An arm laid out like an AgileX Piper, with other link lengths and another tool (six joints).
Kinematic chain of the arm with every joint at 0, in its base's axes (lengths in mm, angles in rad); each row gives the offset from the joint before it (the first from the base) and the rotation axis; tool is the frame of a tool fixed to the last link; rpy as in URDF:
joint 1: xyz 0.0 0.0 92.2 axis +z
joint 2: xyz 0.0 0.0 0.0 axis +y
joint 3: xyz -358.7 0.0 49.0 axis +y
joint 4: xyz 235.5 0.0 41.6 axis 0.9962 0 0.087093
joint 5: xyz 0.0 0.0 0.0 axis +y
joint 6: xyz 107.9 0.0 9.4 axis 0.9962 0 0.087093
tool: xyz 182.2 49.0 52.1 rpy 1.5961 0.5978 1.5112
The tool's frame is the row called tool.
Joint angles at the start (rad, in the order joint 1, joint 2, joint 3, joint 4, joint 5, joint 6):
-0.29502, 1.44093, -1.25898, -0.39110, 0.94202, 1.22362
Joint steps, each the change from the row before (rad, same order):
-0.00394, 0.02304, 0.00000, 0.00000, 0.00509, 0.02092
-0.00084, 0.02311, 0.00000, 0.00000, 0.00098, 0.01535
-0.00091, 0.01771, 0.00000, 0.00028, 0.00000, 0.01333
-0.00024, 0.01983, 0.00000, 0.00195, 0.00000, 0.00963
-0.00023, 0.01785, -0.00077, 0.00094, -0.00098, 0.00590
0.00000, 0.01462, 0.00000, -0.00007, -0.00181, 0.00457
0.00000, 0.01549, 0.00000, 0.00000, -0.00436, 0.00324
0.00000, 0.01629, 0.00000, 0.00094, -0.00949, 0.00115
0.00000, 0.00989, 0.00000, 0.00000, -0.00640, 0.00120
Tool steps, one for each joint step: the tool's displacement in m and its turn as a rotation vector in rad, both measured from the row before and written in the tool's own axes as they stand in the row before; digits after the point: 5 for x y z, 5 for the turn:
-0.00177, -0.00263, 0.01107, 0.02446, -0.01147, 0.01864
0.00057, -0.00210, 0.01052, 0.02092, -0.00870, 0.01011
0.00038, -0.00140, 0.00803, 0.01548, -0.00614, 0.00965
0.00127, -0.00201, 0.00899, 0.01805, -0.00628, 0.00571
0.00140, -0.00125, 0.00778, 0.01436, -0.00576, 0.00216
0.00123, -0.00096, 0.00644, 0.01106, -0.00497, 0.00070
0.00185, -0.00054, 0.00663, 0.00987, -0.00391, -0.00100
0.00313, 0.00029, 0.00662, 0.00712, -0.00063, -0.00320
0.00189, 0.00038, 0.00396, 0.00355, -0.00029, -0.00177

